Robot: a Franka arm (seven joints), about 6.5 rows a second.
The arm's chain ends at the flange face. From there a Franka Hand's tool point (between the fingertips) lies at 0.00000 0.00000 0.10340 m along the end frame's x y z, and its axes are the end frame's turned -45 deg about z.
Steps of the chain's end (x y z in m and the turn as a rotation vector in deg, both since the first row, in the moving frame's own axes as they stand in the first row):
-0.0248, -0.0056, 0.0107, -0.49, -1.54, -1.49
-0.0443, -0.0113, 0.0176, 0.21, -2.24, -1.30
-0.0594, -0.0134, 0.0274, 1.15, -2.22, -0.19
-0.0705, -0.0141, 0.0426, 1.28, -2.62, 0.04
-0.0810, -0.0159, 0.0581, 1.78, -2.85, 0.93
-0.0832, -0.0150, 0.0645, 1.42, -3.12, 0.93
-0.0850, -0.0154, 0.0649, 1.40, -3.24, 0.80
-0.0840, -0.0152, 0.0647, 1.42, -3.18, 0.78
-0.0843, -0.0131, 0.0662, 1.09, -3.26, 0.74
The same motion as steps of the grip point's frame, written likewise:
-0.0162, -0.0228, 0.0107, 0.74, -1.44, -1.49
-0.0260, -0.0424, 0.0175, 1.73, -1.44, -1.30
-0.0339, -0.0558, 0.0273, 2.38, -0.76, -0.19
-0.0416, -0.0648, 0.0425, 2.76, -0.95, 0.04
-0.0473, -0.0744, 0.0579, 3.27, -0.76, 0.93
-0.0503, -0.0752, 0.0643, 3.21, -1.20, 0.93
-0.0515, -0.0769, 0.0647, 3.28, -1.30, 0.80
-0.0509, -0.0760, 0.0645, 3.25, -1.24, 0.78
-0.0531, -0.0744, 0.0660, 3.08, -1.53, 0.74

